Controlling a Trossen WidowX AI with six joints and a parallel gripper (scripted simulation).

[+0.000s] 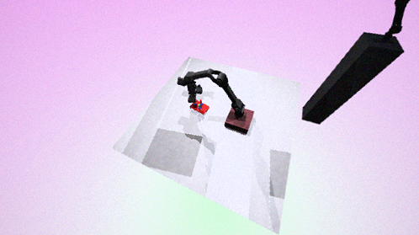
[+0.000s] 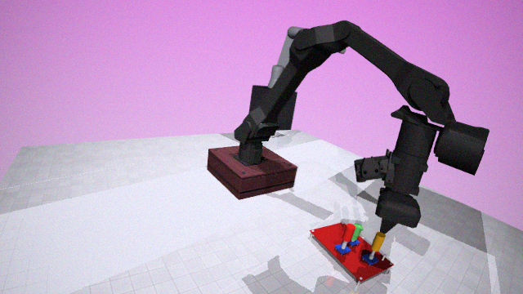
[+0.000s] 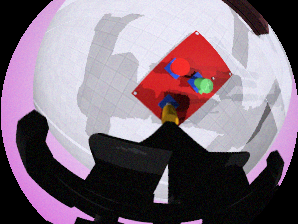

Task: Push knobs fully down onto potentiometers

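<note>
My gripper tip is now 3 cm above the yellow knob. Round my gripper tip: green knob 6 cm behind, 4 cm below, 2 cm to the left.
</note>
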